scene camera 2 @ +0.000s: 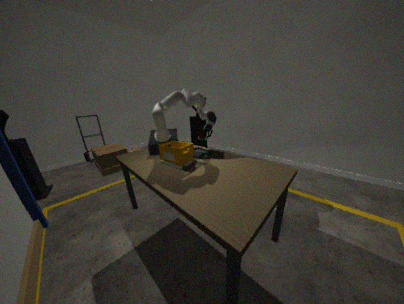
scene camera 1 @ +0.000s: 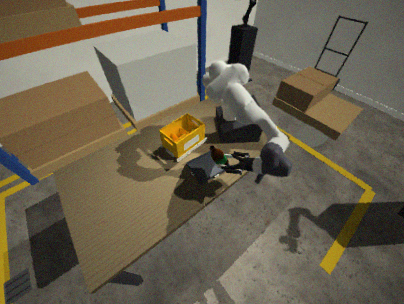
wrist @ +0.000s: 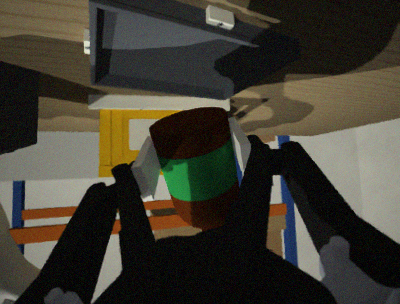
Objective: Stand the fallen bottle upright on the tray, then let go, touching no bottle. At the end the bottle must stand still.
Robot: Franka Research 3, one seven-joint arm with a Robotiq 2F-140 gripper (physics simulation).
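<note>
The brown bottle with a green band [scene camera 1: 217,153] [wrist: 202,175] is held between my fingers. Its wide base end faces the table side of the wrist view, its neck end is hidden by the gripper, and it looks steeply raised but tilted. My gripper [scene camera 1: 227,162] [scene camera 2: 206,134] [wrist: 193,140] is shut on it and reaches in nearly level from the right in scene camera 1. The dark grey tray [scene camera 1: 202,167] [wrist: 150,35] lies on the table beside and below the bottle. Any gap between base and tray cannot be judged.
A yellow crate [scene camera 1: 191,144] [scene camera 2: 176,152] [wrist: 112,142] with orange things inside stands behind the tray on a pale base. The wooden table [scene camera 1: 115,215] [scene camera 2: 235,190] has its front edge near my gripper. The dark robot base [scene camera 1: 235,131] is behind.
</note>
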